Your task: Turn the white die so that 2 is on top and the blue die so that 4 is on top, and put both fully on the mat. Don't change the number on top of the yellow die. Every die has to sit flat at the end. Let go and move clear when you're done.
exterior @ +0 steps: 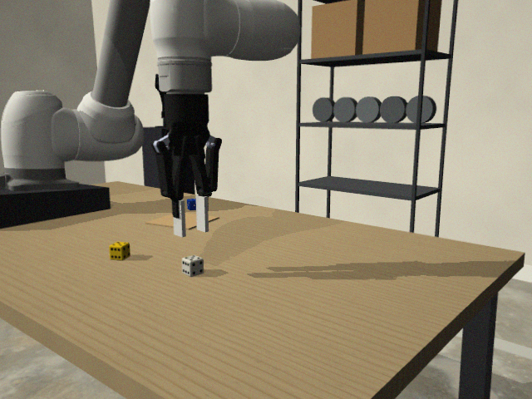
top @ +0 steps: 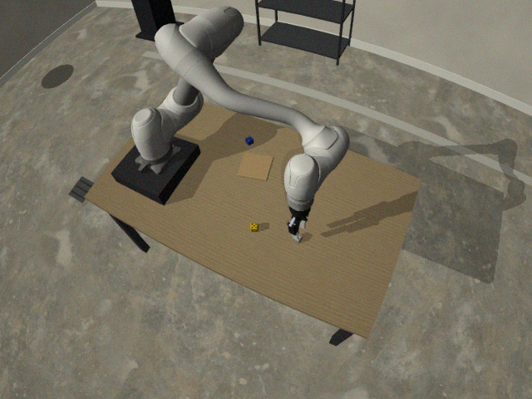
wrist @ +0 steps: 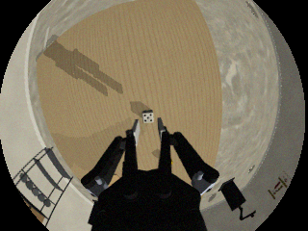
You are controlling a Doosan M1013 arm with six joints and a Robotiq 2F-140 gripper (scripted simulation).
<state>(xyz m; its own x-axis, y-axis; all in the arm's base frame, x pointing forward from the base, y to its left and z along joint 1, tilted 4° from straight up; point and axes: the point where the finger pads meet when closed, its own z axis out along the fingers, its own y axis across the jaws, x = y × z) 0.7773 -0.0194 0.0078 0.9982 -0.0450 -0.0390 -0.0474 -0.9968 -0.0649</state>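
The white die is 10 cm below my hand. Also, from my hand: blue die 45 cm behind, 34 cm to the left, 10 cm below; mat 35 cm behind, 23 cm to the left, 11 cm below; yellow die 18 cm behind, 5 cm to the right, 10 cm below.
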